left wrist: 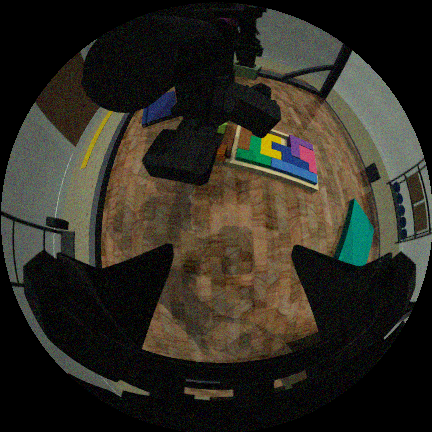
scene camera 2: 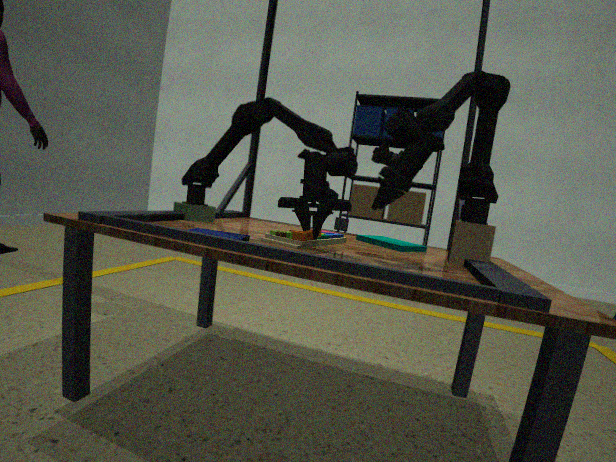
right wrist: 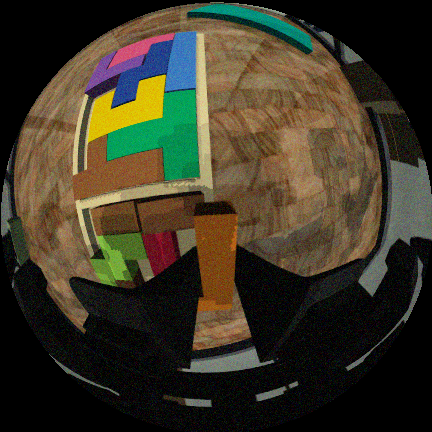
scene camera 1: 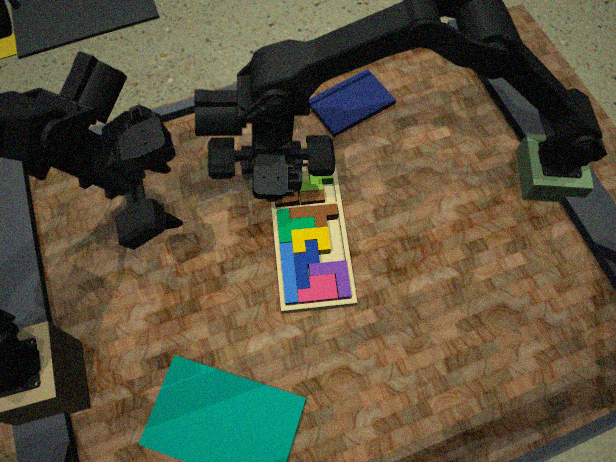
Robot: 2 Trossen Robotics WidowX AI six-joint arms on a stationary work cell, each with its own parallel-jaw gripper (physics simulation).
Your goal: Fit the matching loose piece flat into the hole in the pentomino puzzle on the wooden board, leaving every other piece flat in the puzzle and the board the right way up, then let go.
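Pixels of known places: left gripper, fingertip midpoint: (left wrist: pixel 235 251) (scene camera 2: pixel 376 208) (scene camera 1: pixel 174 197); right gripper, fingertip midpoint: (scene camera 2: pixel 311 238) (right wrist: pixel 215 251); left arm's base at its link origin: (scene camera 1: pixel 13 368); right arm's base at its link origin: (left wrist: pixel 245 64) (scene camera 2: pixel 194 204) (scene camera 1: pixel 559 160).
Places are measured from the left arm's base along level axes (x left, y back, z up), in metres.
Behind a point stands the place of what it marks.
Observation:
The wooden board (scene camera 1: pixel 317 307) @(x -0.003, y -0.403, z -0.103 m) (left wrist: pixel 280 178) @(x 0.086, y -0.364, z -0.107 m) lies flat with coloured pieces in its larger compartment. Its bare cream hole (scene camera 1: pixel 337 240) @(x 0.095, y -0.467, z -0.110 m) runs beside the yellow piece (scene camera 1: pixel 310 238) @(x 0.103, y -0.424, z -0.090 m) (right wrist: pixel 132 110) @(x 0.111, y -0.417, z -0.091 m). The smaller compartment holds dark brown (right wrist: pixel 167 214) @(x 0.182, y -0.410, z -0.089 m), green, lime (right wrist: pixel 112 257) @(x 0.200, y -0.464, z -0.091 m) and crimson (right wrist: pixel 162 250) @(x 0.203, y -0.422, z -0.091 m) pieces. My right gripper (scene camera 2: pixel 314 234) @(x 0.215, y -0.390, z -0.094 m) (right wrist: pixel 215 251) @(x 0.215, y -0.390, z -0.094 m) is shut on an orange piece (scene camera 2: pixel 300 235) @(x 0.257, y -0.404, z -0.086 m) (right wrist: pixel 216 230) @(x 0.192, y -0.387, z -0.071 m), held upright beside the smaller compartment at the board's edge. Its fingertips are hidden in scene camera 1. My left gripper (left wrist: pixel 235 251) @(x 0.180, y -0.246, z 0.002 m) is open and empty, off to the board's side.
A teal slab (scene camera 1: pixel 227 410) @(x -0.109, y -0.240, z -0.098 m) (scene camera 2: pixel 390 243) @(x -0.040, y -0.222, z -0.100 m) (left wrist: pixel 357 232) @(x -0.120, y -0.268, z -0.098 m) (right wrist: pixel 250 22) lies on the table away from the board. A dark blue slab (scene camera 1: pixel 352 102) @(x 0.344, y -0.577, z -0.104 m) (scene camera 2: pixel 215 233) @(x 0.358, y -0.577, z -0.104 m) (left wrist: pixel 159 108) @(x 0.341, y -0.555, z -0.104 m) lies near the board's other end. The right arm's forearm passes above the table close to the left gripper.

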